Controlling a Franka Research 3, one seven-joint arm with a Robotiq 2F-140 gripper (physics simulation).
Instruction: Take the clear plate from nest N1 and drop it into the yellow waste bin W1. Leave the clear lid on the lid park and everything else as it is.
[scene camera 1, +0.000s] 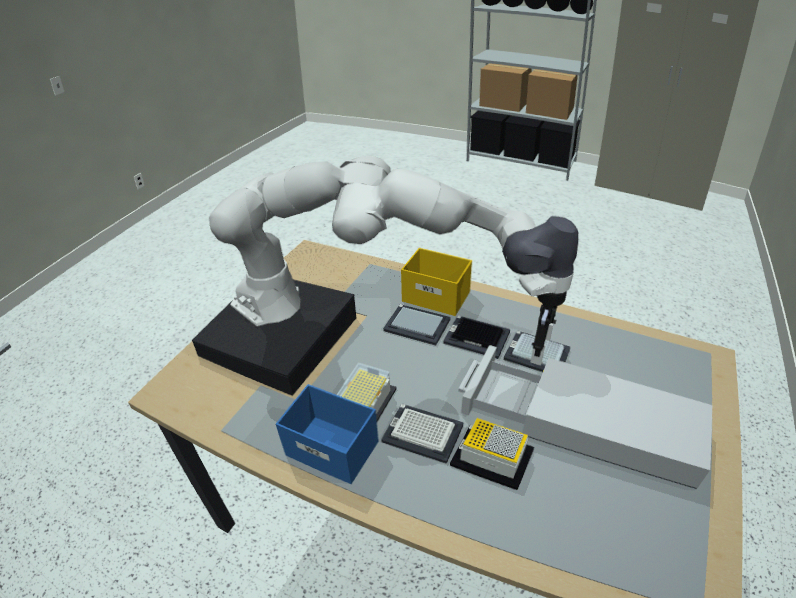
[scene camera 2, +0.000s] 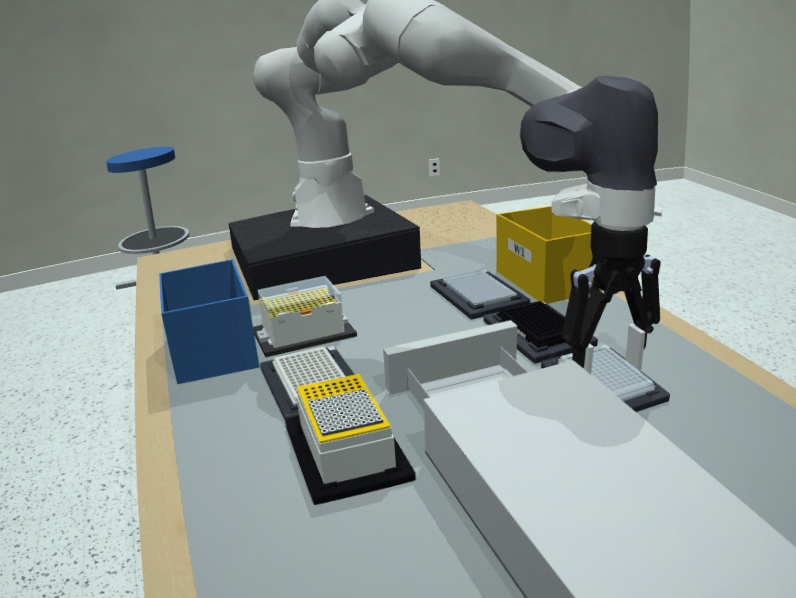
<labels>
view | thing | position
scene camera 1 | my gripper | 540, 352
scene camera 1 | grey device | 654, 432
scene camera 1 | black plate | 469, 331
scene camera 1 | white plate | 430, 432
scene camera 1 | yellow-topped rack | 498, 449
</labels>
